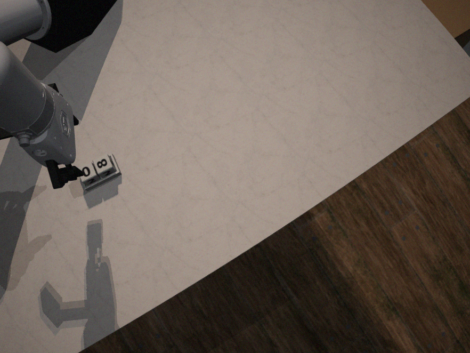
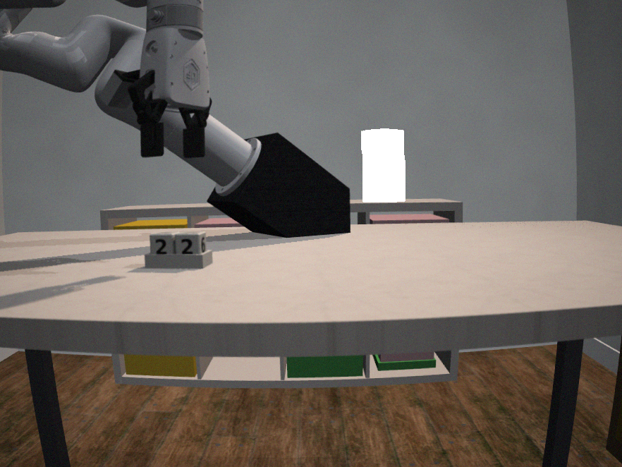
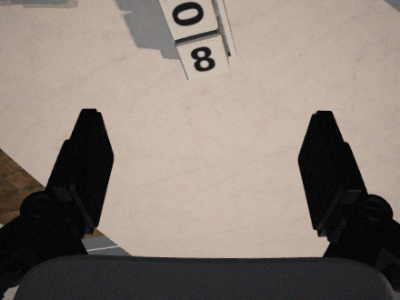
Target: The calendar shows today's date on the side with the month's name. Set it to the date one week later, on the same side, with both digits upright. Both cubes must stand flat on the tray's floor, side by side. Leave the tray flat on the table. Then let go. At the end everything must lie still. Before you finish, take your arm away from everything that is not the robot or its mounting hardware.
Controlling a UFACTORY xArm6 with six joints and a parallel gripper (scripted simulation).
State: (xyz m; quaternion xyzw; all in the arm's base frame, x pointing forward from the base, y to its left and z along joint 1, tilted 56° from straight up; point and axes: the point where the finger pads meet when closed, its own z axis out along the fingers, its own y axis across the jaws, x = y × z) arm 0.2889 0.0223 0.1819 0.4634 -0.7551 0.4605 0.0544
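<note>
The white cube is 120 mm below my hand, 20 mm to the left of it and 10 mm ahead of it. Also, from my hand: grey tray: 140 mm below, 10 mm ahead.
</note>
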